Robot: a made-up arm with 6 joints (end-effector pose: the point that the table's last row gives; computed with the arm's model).
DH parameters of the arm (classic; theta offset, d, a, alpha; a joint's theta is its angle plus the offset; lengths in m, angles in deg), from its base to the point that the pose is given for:
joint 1: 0 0.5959 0.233 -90
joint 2: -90 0 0.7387 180
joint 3: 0 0 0.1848 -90
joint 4: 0 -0.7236 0 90
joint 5: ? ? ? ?
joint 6: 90 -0.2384 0 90
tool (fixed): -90 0 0 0
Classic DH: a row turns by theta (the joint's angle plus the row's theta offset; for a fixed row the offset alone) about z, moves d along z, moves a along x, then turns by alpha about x.
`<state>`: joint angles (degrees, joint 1 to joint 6).
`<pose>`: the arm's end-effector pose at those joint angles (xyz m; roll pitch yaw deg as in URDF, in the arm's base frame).
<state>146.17 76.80 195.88 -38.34 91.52 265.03</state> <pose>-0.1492 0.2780 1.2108 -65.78 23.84 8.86</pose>
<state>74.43 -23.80 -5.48 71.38 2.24 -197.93</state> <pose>0.2033 0.7624 1.7524 125.83 -19.02 76.68</pose>
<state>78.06 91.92 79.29 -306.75 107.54 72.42</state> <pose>0.1688 1.6788 0.7417 -160.04 -38.51 -179.44</pose>
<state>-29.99 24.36 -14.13 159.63 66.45 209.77</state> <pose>1.0480 -0.5170 0.7435 105.74 67.12 94.85</pose>
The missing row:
joint 5: 0 0 0 -90
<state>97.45 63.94 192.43 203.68 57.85 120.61</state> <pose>0.0328 0.3747 1.5861 94.21 -64.04 46.49</pose>
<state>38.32 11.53 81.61 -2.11 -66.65 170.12</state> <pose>0.5374 0.4350 2.0773 -169.40 -3.44 40.26</pose>
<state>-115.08 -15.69 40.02 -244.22 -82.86 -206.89</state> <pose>-0.2861 -0.1089 2.0915 174.16 -20.23 137.14</pose>
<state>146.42 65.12 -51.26 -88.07 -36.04 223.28</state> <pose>-0.6251 0.2468 0.0057 -3.81 45.69 -90.91</pose>
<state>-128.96 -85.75 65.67 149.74 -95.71 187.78</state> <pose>0.7274 1.0897 0.6432 -139.93 53.35 108.19</pose>
